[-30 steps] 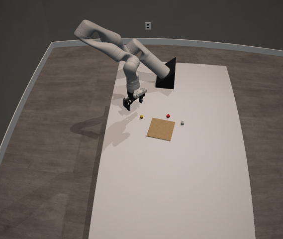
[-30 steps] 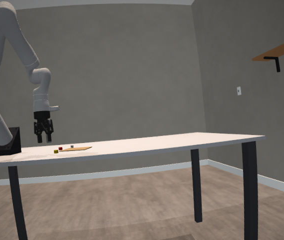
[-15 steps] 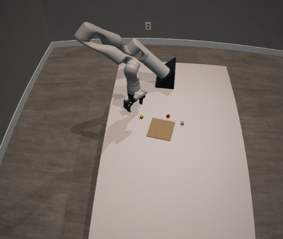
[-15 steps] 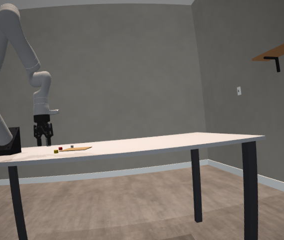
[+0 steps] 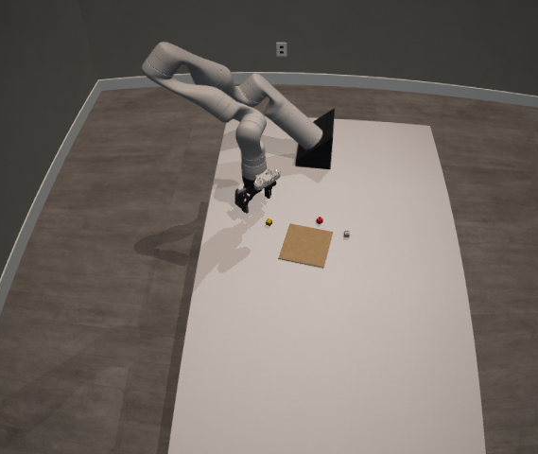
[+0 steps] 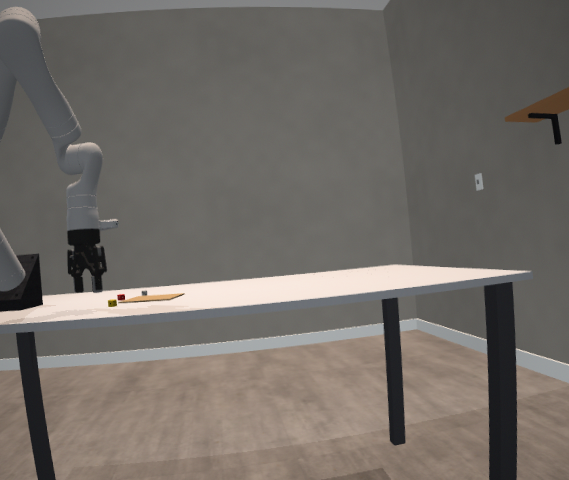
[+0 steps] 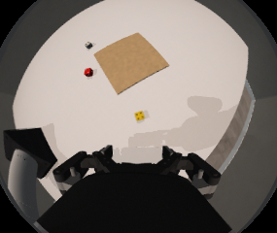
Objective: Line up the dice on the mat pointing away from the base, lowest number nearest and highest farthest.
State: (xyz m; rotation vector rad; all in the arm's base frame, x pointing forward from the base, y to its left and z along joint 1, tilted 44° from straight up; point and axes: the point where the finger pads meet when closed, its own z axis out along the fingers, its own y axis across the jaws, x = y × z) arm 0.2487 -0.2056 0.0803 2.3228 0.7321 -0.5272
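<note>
My hand is 5 cm short of the red die, 20 cm to the right of it and 4 cm above it. The rest, counted from my hand: yellow die 5 cm ahead, 4 cm to the left, 4 cm below; square mat 14 cm ahead, 15 cm to the left, 4 cm below; white die 11 cm ahead, 28 cm to the left, 4 cm below.
</note>
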